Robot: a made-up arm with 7 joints.
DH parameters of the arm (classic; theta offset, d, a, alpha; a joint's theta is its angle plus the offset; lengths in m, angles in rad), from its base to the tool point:
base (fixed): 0 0.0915 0 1.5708
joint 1: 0 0.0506 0.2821 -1.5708
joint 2: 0 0.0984 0.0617 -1.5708
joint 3: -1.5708 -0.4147 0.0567 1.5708
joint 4: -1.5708 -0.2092 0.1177 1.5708
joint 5: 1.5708 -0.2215 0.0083 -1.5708
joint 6: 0 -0.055 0.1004 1.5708
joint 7: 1.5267 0 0.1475 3.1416
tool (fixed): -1.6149 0.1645 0 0
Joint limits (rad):
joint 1: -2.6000..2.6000
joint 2: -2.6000..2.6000
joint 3: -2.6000..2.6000
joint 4: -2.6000..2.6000
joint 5: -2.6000..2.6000
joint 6: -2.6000..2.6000
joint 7: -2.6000..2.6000
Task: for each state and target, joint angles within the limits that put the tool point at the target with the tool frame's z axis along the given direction. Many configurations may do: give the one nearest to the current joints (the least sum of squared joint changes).
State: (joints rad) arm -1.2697 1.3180 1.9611 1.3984 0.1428 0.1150 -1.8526
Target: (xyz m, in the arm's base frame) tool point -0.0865 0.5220 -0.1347 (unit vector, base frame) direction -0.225 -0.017 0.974
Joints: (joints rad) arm -1.6229 1.9679 1.8218 1.0900 -0.2552 0.1855 -2.0576
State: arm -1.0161 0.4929 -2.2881 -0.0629 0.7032 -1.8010 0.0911
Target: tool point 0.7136 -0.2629 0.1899 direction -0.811 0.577 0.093
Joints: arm -0.3515 1.2545 -1.7712 -0.1180 1.3008 -1.9450 -0.1304
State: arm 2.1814 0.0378 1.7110 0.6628 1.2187 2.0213 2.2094
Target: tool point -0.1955 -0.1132 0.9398 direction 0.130 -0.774 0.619
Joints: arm 1.9066 0.9282 1.6653 0.8729 0.8158 2.6000 1.8643
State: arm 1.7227 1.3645 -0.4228 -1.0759 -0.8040 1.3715 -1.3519
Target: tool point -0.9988 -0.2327 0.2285 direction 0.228 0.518 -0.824
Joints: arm 2.3103 1.2139 -0.6758 -0.4230 -1.1339 1.7898 -1.1428
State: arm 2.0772 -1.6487 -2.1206 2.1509 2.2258 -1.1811 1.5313
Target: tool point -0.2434 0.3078 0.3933 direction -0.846 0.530 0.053
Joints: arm 1.6335 -2.2474 -2.6000 1.7361 2.6000 -1.7397 0.9621
